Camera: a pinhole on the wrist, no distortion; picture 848 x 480 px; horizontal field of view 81.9 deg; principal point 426.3 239.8 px. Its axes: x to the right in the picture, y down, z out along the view. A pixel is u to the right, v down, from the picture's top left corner.
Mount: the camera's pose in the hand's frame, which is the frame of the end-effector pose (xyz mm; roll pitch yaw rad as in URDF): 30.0 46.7 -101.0 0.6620 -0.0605 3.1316
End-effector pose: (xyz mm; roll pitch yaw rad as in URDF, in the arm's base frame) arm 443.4 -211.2 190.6 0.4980 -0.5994 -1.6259
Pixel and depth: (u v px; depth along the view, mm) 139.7 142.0 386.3
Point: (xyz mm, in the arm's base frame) 672.8 -288.0 583.7
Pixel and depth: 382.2 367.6 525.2
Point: 493.6 -38.8 640.9
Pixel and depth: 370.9 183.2 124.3
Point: 566.6 -229.8 262.6
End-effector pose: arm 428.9 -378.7 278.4 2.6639 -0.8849 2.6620
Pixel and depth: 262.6 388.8 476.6
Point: 326.9 81.0 314.1
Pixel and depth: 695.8 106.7 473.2
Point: 783.8 -13.3 128.3
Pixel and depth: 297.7 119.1 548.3
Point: 576.4 157.7 440.9
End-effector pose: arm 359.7 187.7 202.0 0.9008 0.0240 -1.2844
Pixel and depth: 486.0 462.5 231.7
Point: 317.7 152.9 376.4
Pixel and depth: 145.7 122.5 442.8
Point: 561.2 -80.8 611.8
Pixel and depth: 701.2 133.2 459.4
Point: 387.6 399.4 662.0
